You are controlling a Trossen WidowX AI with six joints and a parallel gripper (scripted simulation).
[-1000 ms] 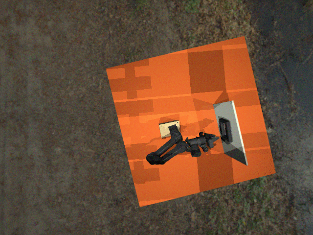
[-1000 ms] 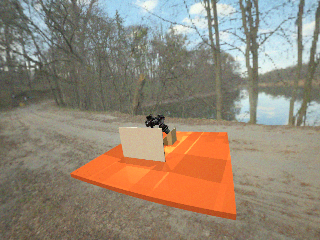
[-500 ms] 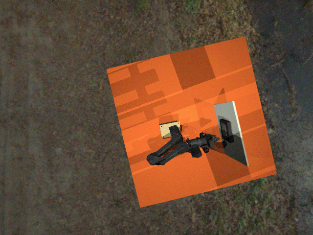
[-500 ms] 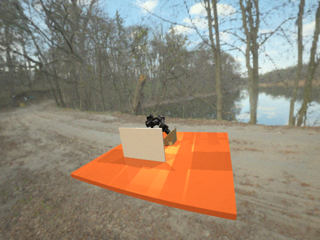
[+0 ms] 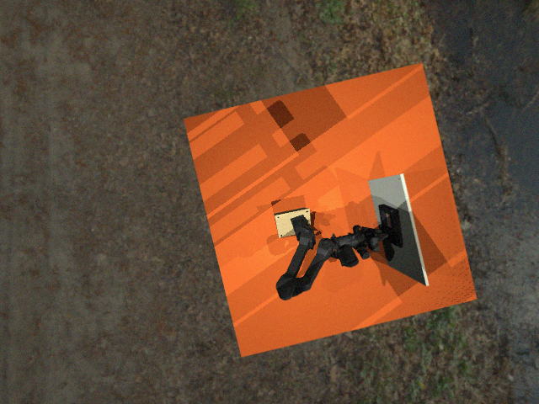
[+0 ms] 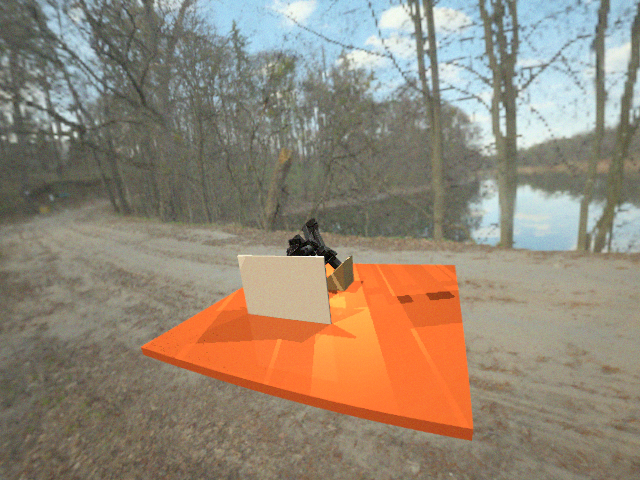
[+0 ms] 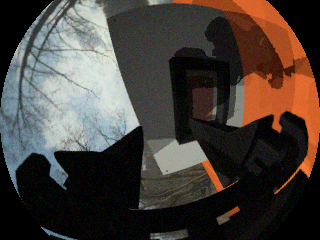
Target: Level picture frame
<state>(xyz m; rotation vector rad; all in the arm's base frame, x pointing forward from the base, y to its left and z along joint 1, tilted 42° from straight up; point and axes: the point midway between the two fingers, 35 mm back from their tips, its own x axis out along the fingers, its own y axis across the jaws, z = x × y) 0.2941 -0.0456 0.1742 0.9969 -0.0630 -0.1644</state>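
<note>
Right now the picture frame is 80 mm ahead of my gripper tip and 90 mm below it. The rest, counted from my gripper tip: wall panel (90 mm ahead, 20 mm to the right, 100 mm below).
</note>
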